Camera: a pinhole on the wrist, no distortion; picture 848 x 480 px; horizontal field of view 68.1 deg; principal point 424.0 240.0 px. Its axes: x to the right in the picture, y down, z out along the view. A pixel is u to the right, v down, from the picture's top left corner.
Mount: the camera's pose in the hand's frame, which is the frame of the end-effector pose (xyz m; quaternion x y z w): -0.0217 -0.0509 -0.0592 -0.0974 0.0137 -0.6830 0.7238
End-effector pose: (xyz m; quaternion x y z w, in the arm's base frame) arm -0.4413 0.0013 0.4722 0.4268 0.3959 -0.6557 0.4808
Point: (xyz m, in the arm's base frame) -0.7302 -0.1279 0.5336
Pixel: outside the picture
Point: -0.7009 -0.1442 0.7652
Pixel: outside the picture
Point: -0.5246 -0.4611 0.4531
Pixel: 416.5 372.2
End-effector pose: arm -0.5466 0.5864 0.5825 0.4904 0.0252 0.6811 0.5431
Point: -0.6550 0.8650 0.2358
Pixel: behind the camera
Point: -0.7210 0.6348 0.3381
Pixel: behind the camera
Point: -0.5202 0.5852 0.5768
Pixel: 273.5 303.6
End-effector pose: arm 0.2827 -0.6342 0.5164 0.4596 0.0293 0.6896 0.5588
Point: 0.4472 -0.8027 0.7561
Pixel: 303.5 213.1
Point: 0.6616 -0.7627 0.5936
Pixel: 722.2 95.5
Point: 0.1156 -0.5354 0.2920
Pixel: behind the camera
